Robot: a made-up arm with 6 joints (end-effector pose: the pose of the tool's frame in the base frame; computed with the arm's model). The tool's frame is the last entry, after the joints.
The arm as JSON. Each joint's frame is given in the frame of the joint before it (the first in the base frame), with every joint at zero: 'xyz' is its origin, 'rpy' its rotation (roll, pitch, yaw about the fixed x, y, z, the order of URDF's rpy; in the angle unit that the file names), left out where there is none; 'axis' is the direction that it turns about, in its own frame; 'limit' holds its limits. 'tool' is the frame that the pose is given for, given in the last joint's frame.
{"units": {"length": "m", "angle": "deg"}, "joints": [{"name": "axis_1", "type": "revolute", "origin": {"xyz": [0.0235, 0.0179, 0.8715]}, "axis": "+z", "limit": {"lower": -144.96, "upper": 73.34}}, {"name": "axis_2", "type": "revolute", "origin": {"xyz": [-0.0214, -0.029, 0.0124]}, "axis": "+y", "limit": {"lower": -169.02, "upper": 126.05}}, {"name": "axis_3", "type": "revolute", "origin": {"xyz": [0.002, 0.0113, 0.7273]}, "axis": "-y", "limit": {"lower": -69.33, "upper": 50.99}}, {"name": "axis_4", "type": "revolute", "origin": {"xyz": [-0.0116, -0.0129, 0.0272]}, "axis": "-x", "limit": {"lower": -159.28, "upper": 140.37}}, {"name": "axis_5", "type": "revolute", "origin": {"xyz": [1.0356, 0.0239, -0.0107]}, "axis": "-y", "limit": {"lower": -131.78, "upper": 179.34}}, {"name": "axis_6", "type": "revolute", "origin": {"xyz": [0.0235, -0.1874, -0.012]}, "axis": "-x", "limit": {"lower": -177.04, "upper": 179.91}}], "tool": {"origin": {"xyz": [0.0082, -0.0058, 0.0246], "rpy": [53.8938, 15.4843, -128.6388]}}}
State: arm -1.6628 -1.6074 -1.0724 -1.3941 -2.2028 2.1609
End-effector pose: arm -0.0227 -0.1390 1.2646 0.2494 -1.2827 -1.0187
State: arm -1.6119 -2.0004 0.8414 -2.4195 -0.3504 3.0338
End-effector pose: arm 0.2142 1.6799 0.9227 -0.2608 2.2381 -1.5786
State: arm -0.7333 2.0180 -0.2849 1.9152 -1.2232 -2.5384
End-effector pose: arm 0.0969 -0.0776 -0.3159 1.8862 0.6054 2.1575
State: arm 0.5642 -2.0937 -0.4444 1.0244 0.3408 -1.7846
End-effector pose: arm -0.6677 -0.5922 1.5669 2.5526 0.1262 -0.3540
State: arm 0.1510 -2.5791 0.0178 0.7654 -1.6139 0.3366
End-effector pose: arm -1.2872 -0.3599 0.7143 -1.3861 1.3322 2.1189
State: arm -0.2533 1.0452 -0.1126 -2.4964 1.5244 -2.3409
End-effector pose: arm 0.9650 -0.1233 0.2393 -1.5638 0.3041 -0.4129
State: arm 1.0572 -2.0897 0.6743 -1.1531 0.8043 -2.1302
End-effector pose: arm -0.6758 -1.4177 1.0505 -0.0286 1.2363 2.2930
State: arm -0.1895 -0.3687 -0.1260 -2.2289 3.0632 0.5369
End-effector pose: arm 0.7270 -0.0348 1.7200 0.3263 0.4521 0.4674
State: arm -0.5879 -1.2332 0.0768 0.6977 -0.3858 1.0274
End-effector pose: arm -0.5096 0.1891 2.1742 0.6811 2.5803 0.9600
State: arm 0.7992 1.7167 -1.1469 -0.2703 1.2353 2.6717
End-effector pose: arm -0.0787 -0.3378 0.4876 -0.1314 -0.7639 1.3680
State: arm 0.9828 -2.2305 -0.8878 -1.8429 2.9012 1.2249
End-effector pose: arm -0.1349 -0.1975 1.3822 0.1795 -0.5815 2.0153
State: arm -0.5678 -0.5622 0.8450 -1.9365 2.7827 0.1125
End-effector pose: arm -0.0594 0.1182 2.4566 -0.8269 -0.4234 -0.3877
